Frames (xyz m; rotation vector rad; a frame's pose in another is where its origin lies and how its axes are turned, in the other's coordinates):
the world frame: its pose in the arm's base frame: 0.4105 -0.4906 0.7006 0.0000 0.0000 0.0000
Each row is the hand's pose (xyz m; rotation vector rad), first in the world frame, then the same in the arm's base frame.
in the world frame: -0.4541 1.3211 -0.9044 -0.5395 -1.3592 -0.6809
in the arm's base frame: -0.0436 0.8305 -0.2038 -0.5395 -1.3592 -0.6809
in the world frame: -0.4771 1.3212 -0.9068 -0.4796 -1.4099 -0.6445
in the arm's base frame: -0.0666 0.8306 -0.2062 -0.4796 -1.4099 -0.6445
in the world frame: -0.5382 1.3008 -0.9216 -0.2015 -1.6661 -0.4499
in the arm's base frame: -0.1277 0.8102 -0.2210 -0.2015 -1.6661 -0.4499
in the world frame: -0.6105 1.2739 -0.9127 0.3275 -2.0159 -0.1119
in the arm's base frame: -0.2000 0.7833 -0.2121 0.3275 -2.0159 -0.1119
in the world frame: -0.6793 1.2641 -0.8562 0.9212 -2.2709 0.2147
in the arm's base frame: -0.2688 0.7735 -0.1556 0.9212 -2.2709 0.2147
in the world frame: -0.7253 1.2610 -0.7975 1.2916 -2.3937 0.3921
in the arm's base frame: -0.3148 0.7704 -0.0969 1.2916 -2.3937 0.3921
